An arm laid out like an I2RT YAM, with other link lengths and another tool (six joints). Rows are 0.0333 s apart.
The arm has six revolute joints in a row. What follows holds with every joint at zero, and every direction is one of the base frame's.
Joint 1 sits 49.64 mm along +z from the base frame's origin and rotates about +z.
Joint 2 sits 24 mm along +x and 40.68 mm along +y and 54.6 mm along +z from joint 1 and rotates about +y.
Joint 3 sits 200.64 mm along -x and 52.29 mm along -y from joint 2 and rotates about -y.
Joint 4 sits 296.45 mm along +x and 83.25 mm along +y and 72.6 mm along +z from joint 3 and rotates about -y.
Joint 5 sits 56.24 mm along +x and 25.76 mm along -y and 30.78 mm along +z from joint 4 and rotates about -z.
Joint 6 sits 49.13 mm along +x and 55.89 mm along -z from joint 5 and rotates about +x.
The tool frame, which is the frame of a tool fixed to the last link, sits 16 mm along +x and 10 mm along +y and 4 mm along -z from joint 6; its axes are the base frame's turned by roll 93.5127, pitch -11.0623 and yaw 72.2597 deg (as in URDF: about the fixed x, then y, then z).
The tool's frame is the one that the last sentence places.
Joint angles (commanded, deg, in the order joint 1, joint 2, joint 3, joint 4, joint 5, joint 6), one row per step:
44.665 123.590 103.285 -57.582 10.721 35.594
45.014 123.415 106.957 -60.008 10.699 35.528
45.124 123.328 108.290 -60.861 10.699 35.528
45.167 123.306 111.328 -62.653 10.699 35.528
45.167 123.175 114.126 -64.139 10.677 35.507
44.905 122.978 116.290 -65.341 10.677 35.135
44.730 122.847 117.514 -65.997 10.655 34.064
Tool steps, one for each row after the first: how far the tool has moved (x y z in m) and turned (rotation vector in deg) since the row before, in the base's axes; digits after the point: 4 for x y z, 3 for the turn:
0.0009 0.0047 0.0209 0.998 -0.994 0.417
0.0002 0.0014 0.0078 0.401 -0.400 0.110
0.0016 0.0021 0.0165 0.899 -0.894 0.043
0.0013 0.0013 0.0161 1.031 -1.004 0.026
0.0020 -0.0009 0.0132 0.694 -0.848 0.087
0.0010 -0.0009 0.0075 0.133 -0.574 0.831

